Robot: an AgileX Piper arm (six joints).
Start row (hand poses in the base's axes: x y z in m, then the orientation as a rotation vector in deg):
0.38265 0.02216 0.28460 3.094 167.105 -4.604
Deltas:
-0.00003 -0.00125 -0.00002 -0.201 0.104 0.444
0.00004 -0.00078 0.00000 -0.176 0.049 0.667
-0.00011 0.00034 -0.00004 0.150 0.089 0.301
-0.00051 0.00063 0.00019 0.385 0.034 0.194
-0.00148 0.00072 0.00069 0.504 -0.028 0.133
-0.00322 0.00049 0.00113 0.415 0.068 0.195
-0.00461 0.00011 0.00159 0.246 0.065 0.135
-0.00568 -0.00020 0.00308 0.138 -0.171 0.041
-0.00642 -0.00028 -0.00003 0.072 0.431 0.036
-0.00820 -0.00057 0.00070 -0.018 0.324 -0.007
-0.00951 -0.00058 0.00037 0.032 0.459 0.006
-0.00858 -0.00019 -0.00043 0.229 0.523 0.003
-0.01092 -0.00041 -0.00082 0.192 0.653 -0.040
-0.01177 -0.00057 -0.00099 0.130 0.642 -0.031
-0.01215 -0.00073 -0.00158 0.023 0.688 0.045
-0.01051 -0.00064 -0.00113 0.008 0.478 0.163
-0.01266 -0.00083 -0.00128 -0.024 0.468 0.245
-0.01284 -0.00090 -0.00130 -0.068 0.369 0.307
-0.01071 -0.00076 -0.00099 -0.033 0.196 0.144
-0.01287 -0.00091 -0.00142 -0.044 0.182 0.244
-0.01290 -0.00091 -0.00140 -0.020 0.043 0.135
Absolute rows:
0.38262 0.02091 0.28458 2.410 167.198 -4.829
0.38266 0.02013 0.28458 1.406 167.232 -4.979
0.38255 0.02047 0.28454 0.988 167.324 -4.714
0.38204 0.02110 0.28473 0.766 167.372 -4.121
0.38056 0.02182 0.28542 0.654 167.361 -3.363
0.37734 0.02231 0.28655 0.434 167.439 -2.727
0.37273 0.02242 0.28814 0.275 167.509 -2.347
0.36705 0.02222 0.29122 0.240 167.341 -2.136
0.36063 0.02194 0.29119 0.191 167.773 -2.030
0.35243 0.02137 0.29189 0.193 168.097 -2.061
0.34292 0.02079 0.29226 0.181 168.556 -2.019
0.33434 0.02060 0.29183 0.202 169.083 -1.687
0.32342 0.02019 0.29101 0.279 169.739 -1.415
0.31165 0.01962 0.29002 0.335 170.383 -1.232
0.29950 0.01889 0.28844 0.264 171.071 -1.198
0.28899 0.01825 0.28731 0.017 171.548 -1.171
0.27633 0.01742 0.28603 -0.358 172.014 -1.183
0.26349 0.01652 0.28473 -0.831 172.379 -1.254
0.25278 0.01576 0.28374 -1.054 172.573 -1.289
0.23991 0.01485 0.28232 -1.429 172.750 -1.331
0.22701 0.01394 0.28092 -1.635 172.790 -1.348

